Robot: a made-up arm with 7 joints. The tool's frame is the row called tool.
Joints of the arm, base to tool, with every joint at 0 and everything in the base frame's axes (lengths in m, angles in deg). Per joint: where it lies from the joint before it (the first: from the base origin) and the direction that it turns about. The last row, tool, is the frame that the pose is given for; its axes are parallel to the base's.
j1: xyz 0 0 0.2 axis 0 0 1
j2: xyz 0.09 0.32 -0.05 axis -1 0 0
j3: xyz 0.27 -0.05 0.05 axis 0 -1 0
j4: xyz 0.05 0.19 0.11 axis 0 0 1
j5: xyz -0.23 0.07 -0.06 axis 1 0 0
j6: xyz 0.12 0.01 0.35 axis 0 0 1
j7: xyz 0.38 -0.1 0.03 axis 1 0 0
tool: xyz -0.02 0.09 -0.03
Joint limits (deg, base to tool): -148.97..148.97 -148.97..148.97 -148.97..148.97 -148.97..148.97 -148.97..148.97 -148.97..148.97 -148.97..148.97
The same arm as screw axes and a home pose.
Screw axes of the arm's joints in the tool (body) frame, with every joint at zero. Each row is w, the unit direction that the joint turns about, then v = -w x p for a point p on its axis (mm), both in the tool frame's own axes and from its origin. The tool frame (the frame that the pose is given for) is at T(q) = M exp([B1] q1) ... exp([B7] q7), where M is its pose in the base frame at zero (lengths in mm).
B1 = (0, 0, 1, -530, 660, 0)
B2 = (-1, 0, 0, 0, 450, -210)
B3 = (0, -1, 0, -400, 0, 300)
B4 = (0, 0, 1, -70, 250, 0)
B5 = (1, 0, 0, 0, -350, 0)
B6 = (0, 0, 1, 10, 360, 0)
B7 = (1, 0, 0, 0, 30, 90)
M: xyz 660 530 600 (mm) quaternion w x y z 1 0 0 0
Joint limits (deg, base to tool): -148.97..148.97 -148.97..148.97 -148.97..148.97 -148.97..148.97 -148.97..148.97 -148.97..148.97 -148.97..148.97

